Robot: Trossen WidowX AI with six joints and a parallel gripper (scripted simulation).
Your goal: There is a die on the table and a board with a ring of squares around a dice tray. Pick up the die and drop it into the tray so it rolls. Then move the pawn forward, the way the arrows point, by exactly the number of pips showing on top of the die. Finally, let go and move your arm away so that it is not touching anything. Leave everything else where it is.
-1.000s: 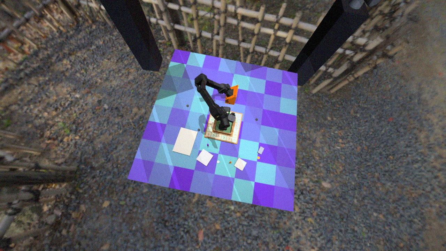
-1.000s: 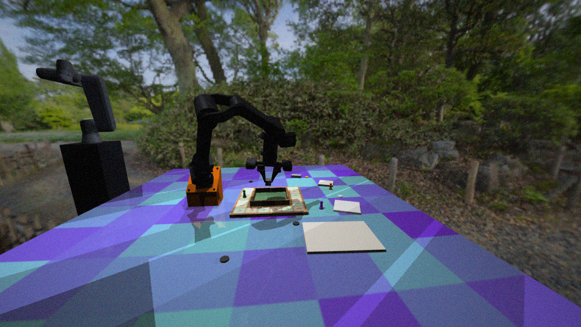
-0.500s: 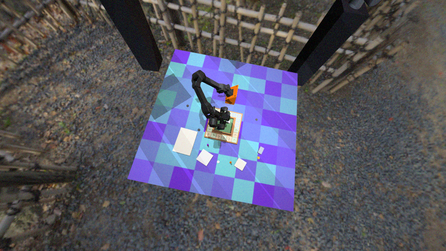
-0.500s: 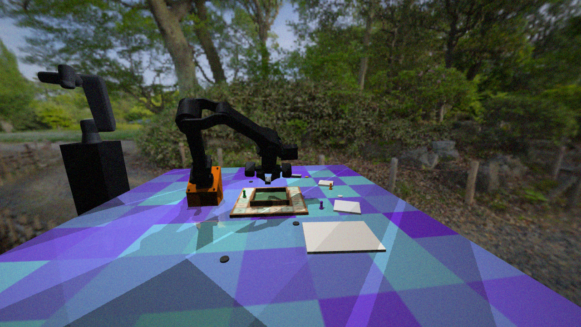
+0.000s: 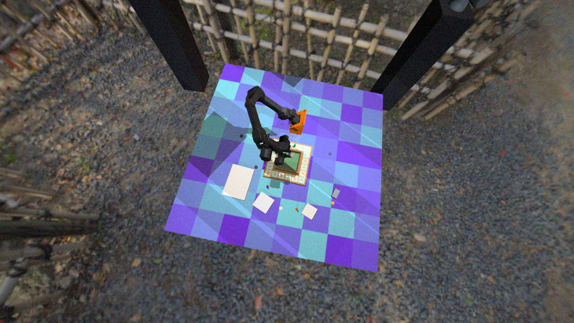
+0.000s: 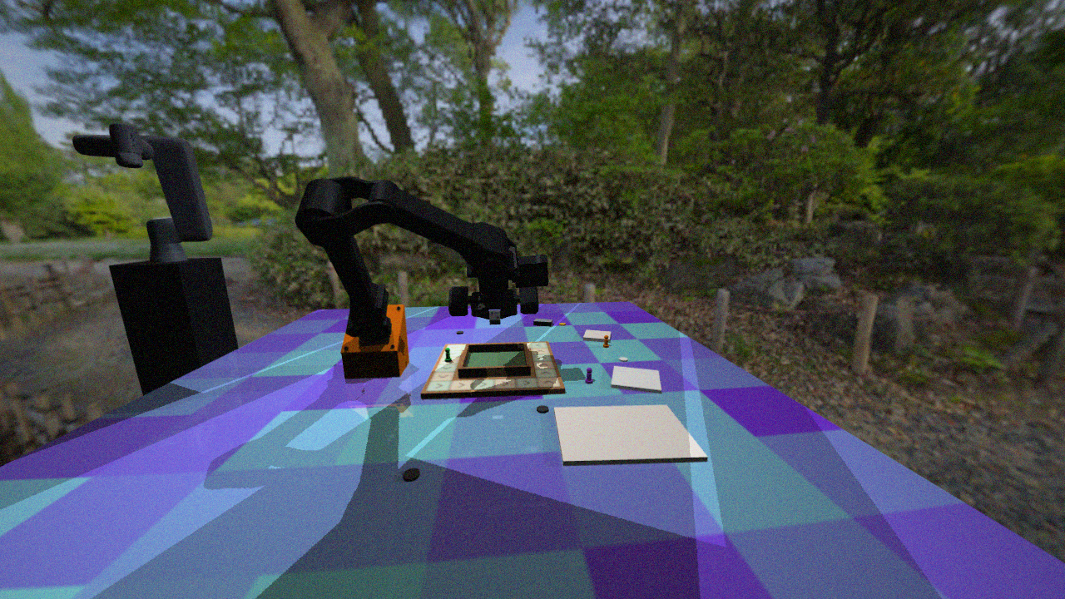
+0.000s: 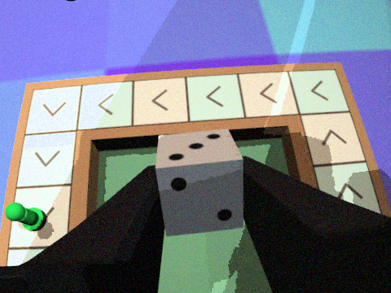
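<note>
The green pawn lies 110 mm behind my gripper tip, 20 mm to the left of it and 90 mm below it. Also, from my gripper tip: white die: right at my gripper tip; purple pawn: 190 mm ahead, 120 mm to the right, 110 mm below; green dice tray: 10 mm to the right, 120 mm below.
</note>
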